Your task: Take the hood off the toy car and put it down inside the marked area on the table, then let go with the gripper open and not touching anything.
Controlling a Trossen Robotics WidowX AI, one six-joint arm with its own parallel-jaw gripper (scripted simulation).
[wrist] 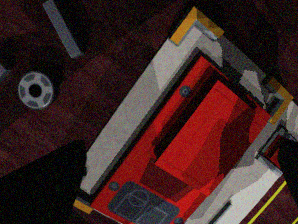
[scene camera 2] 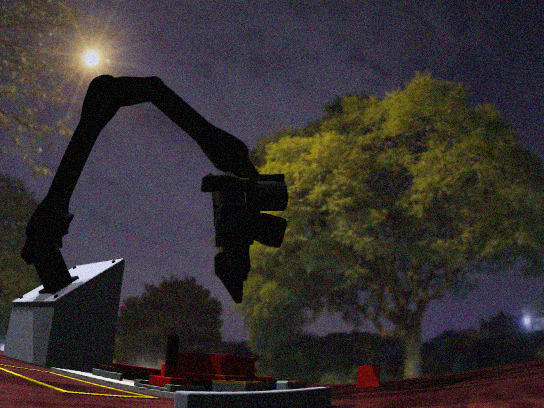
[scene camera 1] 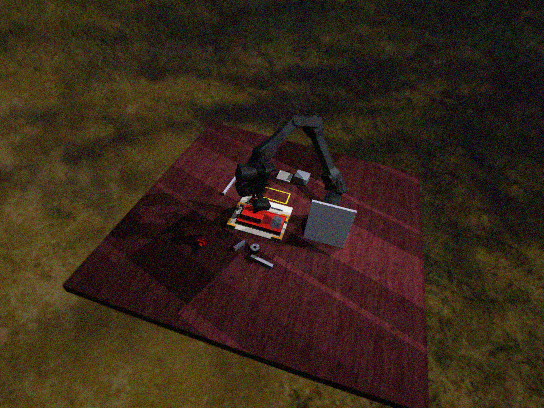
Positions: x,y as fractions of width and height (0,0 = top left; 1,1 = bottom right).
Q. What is the gripper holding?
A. Nothing.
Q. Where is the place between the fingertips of the gripper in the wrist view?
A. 0.62,0.67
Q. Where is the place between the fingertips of the gripper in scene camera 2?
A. At 0.44,0.72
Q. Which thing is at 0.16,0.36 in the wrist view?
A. A wheel.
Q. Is the gripper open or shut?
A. Open.
